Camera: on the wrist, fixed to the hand. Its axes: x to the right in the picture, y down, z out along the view.
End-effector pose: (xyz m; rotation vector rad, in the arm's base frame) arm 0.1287 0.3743 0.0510 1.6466 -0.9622 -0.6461
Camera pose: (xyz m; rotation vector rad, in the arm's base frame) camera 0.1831 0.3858 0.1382 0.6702 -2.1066 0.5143
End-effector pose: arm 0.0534 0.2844 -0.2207 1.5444 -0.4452 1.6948
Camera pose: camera -0.0456 0.3019 -0.1963 -1.0789 1.2274 -1.9251
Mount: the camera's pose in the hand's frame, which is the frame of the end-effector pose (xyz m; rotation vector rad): 0.0239 0.0678 -0.0744 0.3624 -0.1444 1.5572
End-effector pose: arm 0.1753 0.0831 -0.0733 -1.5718 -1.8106 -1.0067
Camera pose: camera 0.2319 0.0395 0.0015 -2.0667 -0.3334 0.1789
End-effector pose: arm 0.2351 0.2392 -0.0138 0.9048 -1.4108 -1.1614
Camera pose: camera 0.3086 0.2198 0.0564 -0.2198 -1.8197 0.2304
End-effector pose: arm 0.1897 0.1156 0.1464 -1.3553 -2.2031 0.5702
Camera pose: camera 0.2725 0.1727 0.1707 -2.5984 -0.5965 1.4547
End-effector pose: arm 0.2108 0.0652 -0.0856 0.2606 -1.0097 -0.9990
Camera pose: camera 0.3133 0.0656 -0.0714 -0.3169 -1.1343 0.5879
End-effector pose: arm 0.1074 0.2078 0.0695 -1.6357 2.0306 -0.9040
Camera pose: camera 0.0044 0.2108 0.0791 0.2655 2.0420 -0.4133
